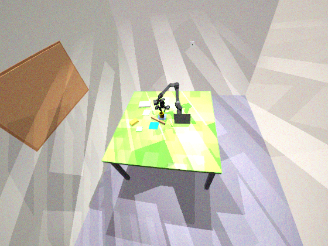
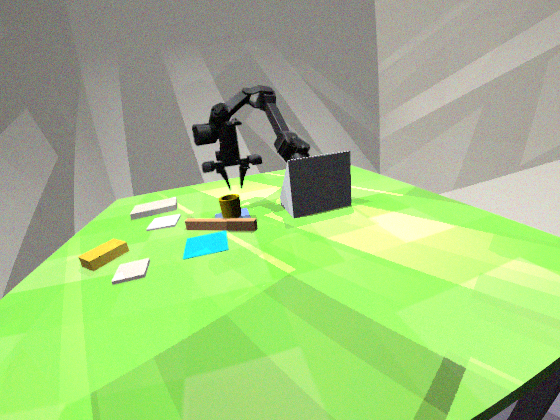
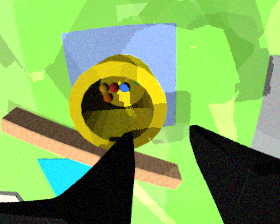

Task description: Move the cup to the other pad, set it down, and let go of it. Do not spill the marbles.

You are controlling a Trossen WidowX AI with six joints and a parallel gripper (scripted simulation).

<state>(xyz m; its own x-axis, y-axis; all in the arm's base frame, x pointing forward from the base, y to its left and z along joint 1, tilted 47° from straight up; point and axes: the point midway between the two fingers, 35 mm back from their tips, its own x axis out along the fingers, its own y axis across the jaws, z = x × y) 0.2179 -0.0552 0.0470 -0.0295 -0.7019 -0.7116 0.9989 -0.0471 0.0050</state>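
Now: the yellow cup 60 mm below my gripper tip, 20 mm ahead of it and 10 mm to the right of it. From my gripper tip the other things lie so: pale blue pad: 110 mm below, 30 mm ahead, 10 mm to the right; brown bar: 90 mm below, 80 mm ahead, 70 mm to the left; cyan pad: 150 mm to the left, 120 mm ahead, 110 mm below.
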